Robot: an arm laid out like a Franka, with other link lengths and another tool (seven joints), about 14 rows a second.
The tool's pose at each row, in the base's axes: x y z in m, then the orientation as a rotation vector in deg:
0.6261, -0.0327, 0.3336, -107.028, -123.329, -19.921
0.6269, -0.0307, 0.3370, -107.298, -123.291, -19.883
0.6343, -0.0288, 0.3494, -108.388, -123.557, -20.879
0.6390, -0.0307, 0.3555, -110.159, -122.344, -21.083
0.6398, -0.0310, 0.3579, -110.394, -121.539, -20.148
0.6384, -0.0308, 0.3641, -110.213, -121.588, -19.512
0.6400, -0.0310, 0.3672, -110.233, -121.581, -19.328
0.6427, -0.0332, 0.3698, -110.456, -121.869, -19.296
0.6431, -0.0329, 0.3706, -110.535, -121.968, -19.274
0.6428, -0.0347, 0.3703, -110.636, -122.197, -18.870
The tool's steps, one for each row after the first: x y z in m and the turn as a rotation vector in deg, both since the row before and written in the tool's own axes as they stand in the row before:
0.0030, 0.0011, -0.0025, -0.093, -0.133, 0.143
0.0052, 0.0077, -0.0113, -1.197, -0.375, 0.233
-0.0002, 0.0046, -0.0065, -0.534, -0.158, 1.386
0.0005, 0.0008, -0.0024, 0.716, -0.003, 0.625
0.0025, -0.0013, -0.0057, 0.437, -0.171, -0.040
0.0007, 0.0016, -0.0030, 0.098, -0.076, 0.031
-0.0014, 0.0025, -0.0033, -0.198, -0.297, -0.054
0.0005, 0.0004, -0.0007, -0.063, -0.107, -0.017
-0.0018, -0.0005, -0.0003, 0.096, -0.338, -0.039

